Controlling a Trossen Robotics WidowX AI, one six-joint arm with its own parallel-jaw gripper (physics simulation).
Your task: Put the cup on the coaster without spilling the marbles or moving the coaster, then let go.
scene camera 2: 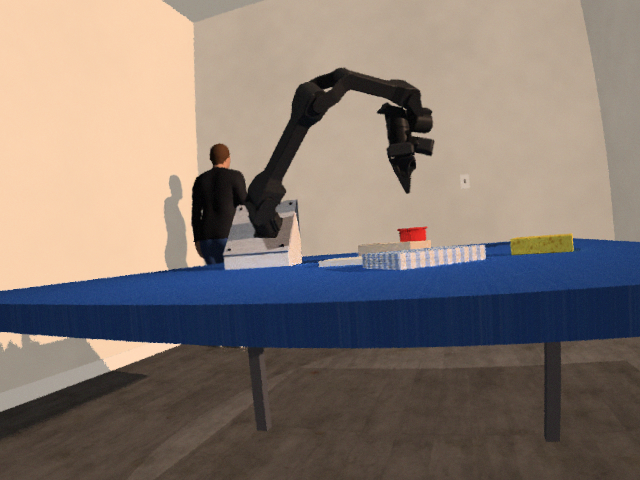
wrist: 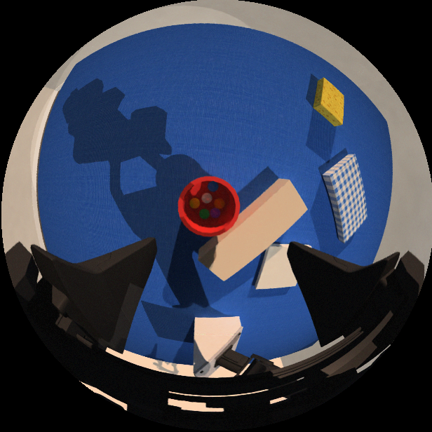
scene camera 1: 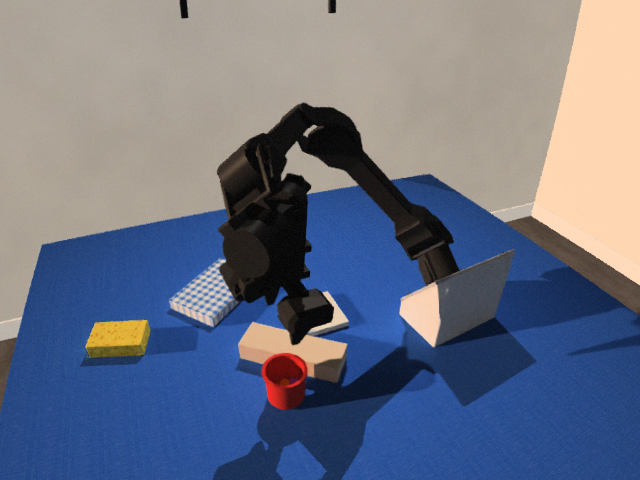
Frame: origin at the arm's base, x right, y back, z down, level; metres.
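Seen in the pictures: gripper, fingertip midpoint: [scene camera 2: 407, 190] [scene camera 1: 282, 323]; arm's base, origin of the base link: [scene camera 2: 268, 227] [scene camera 1: 444, 279].
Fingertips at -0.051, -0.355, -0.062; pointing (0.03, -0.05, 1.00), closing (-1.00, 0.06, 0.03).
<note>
Pixels of each thing's top centre, then the offset from my fingertips to it, as dx, dy, dz. "pt": a spot on its surface instead.
- red cup, middle of its top: [scene camera 1: 284, 369] [scene camera 2: 412, 228] -0.010, -0.004, +0.092
- thin cream-white square, surface spot: [scene camera 1: 338, 316] pt +0.127, +0.161, +0.149
- beige block, middle of its top: [scene camera 1: 292, 344] [scene camera 2: 392, 242] +0.067, +0.039, +0.124
- blue-checked pad, middle of its top: [scene camera 2: 423, 249] [scene camera 1: 216, 285] +0.309, -0.048, +0.136
- yellow sponge, middle of its top: [scene camera 2: 541, 236] [scene camera 1: 116, 333] +0.227, -0.268, +0.131
A red cup [scene camera 1: 285, 396] [scene camera 2: 412, 235] [wrist: 209, 232] stands upright on the blue table, with several coloured marbles [scene camera 1: 285, 381] [wrist: 204, 214] inside. The coaster, a thin cream-white square [scene camera 1: 338, 316] [scene camera 2: 338, 262] [wrist: 276, 272], lies flat on the other side of a beige block from the cup. Part of it is hidden by the gripper in scene camera 1 and by a finger in the wrist view. My gripper [scene camera 2: 407, 192] [wrist: 224, 247] is open and empty, pointing down, well above the table. In the wrist view the cup shows ahead of the fingers, slightly left of the midline between them.
The beige block [scene camera 1: 268, 338] [scene camera 2: 382, 248] [wrist: 260, 227] lies between cup and coaster, close to the cup. A blue-checked pad [scene camera 1: 204, 294] [scene camera 2: 439, 256] [wrist: 346, 197] and a yellow sponge [scene camera 1: 117, 338] [scene camera 2: 541, 244] [wrist: 330, 101] lie farther off. The arm's white angled base [scene camera 1: 467, 299] [scene camera 2: 261, 258] [wrist: 216, 332] stands beyond the coaster.
</note>
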